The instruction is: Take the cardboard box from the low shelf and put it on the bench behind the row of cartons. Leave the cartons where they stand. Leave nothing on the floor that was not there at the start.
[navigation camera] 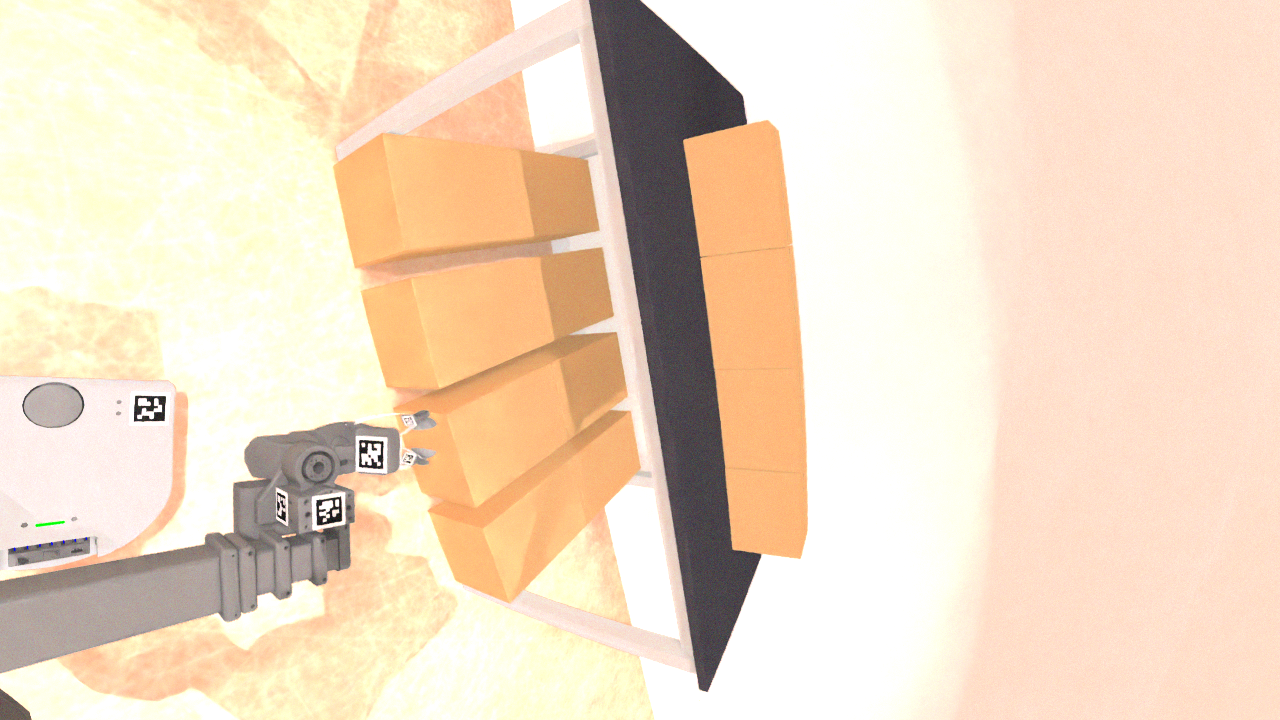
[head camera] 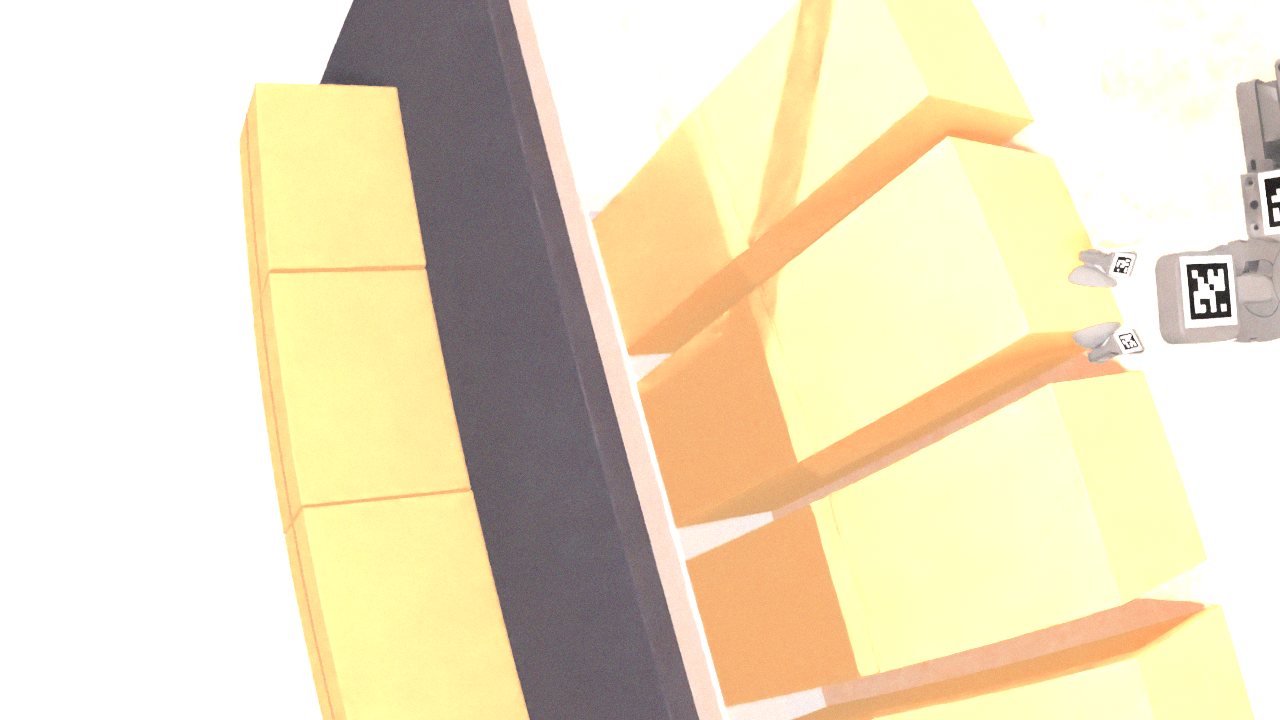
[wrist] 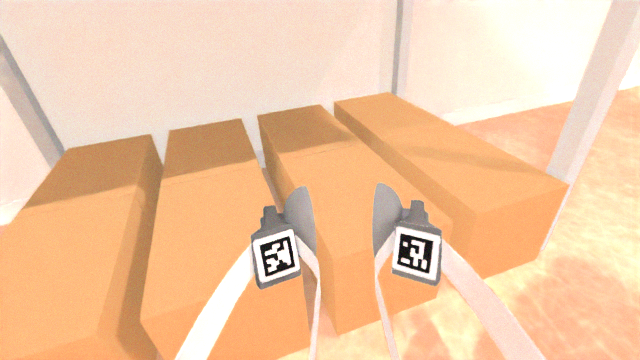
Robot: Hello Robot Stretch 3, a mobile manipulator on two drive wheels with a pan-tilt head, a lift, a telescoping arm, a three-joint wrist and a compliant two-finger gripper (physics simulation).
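Places are measured from the robot's base along level axes (x ahead, y left, z up), in millimetres.
Pixels of known places: gripper, fingertip midpoint: (navigation camera: 431, 436) (head camera: 1079, 307) (wrist: 342, 209); robot's base at its link origin: (navigation camera: 56, 402).
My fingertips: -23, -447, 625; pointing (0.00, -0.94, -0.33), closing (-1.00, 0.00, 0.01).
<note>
For each thing: its middle in the pictures, then the offset to it from my fingertips, as dx, dy, dz. "spot": a spot on its surface instead. Level surfaces: height alone.
- bench at its surface level: dz +290
- box with a shadow stripe, surface spot: (head camera: 832, 125) spot: -318, -611, -354
- pale bench leg at a spot on its surface: (wrist: 590, 100) spot: -584, -556, -146
- box at a spot on its surface: (head camera: 975, 510) spot: +241, -391, -354
Several long cardboard boxes lie side by side on the low shelf under the bench (head camera: 519, 313) (navigation camera: 662, 313); which one the task means I cannot tell. One of them, the second from the right in the wrist view, is a tan box (head camera: 895, 295) (navigation camera: 501, 429) (wrist: 345, 175). My gripper (head camera: 1094, 304) (navigation camera: 426, 438) (wrist: 342, 209) is open and empty at this box's near end, with the fingertips seen against its top in the wrist view. A row of cartons (head camera: 366, 385) (navigation camera: 756, 308) stands along the far side of the dark bench top.
The box with a shadow stripe (head camera: 832, 125) (navigation camera: 537, 528) (wrist: 450, 155) lies to the right in the wrist view, near a pale bench leg (wrist: 590, 100). Another box (head camera: 975, 510) (navigation camera: 483, 313) (wrist: 210, 225) lies on the left. My base (navigation camera: 107, 465) and arm (navigation camera: 116, 591) show in the navigation view.
</note>
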